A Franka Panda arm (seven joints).
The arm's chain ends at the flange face. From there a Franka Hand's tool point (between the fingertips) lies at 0.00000 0.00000 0.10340 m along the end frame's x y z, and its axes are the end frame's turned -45 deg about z.
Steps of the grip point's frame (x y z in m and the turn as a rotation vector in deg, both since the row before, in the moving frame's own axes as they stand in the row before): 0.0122 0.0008 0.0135 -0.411 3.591 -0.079; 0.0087 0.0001 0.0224 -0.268 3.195 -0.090; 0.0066 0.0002 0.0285 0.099 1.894 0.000; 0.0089 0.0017 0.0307 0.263 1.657 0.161; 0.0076 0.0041 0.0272 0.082 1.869 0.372; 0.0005 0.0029 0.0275 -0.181 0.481 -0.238; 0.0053 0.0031 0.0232 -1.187 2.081 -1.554; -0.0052 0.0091 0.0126 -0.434 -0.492 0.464
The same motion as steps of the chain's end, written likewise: 0.0041 -0.0040 0.0137 2.249 2.830 -0.079; 0.0018 -0.0023 0.0226 2.070 2.449 -0.090; 0.0025 -0.0020 0.0286 1.409 1.269 0.000; 0.0057 -0.0026 0.0307 1.358 0.986 0.161; 0.0060 0.0000 0.0273 1.380 1.264 0.372; 0.0016 0.0021 0.0275 0.212 0.468 -0.238; 0.0018 -0.0004 0.0233 0.632 2.311 -1.554; 0.0028 0.0089 0.0126 -0.655 -0.041 0.464
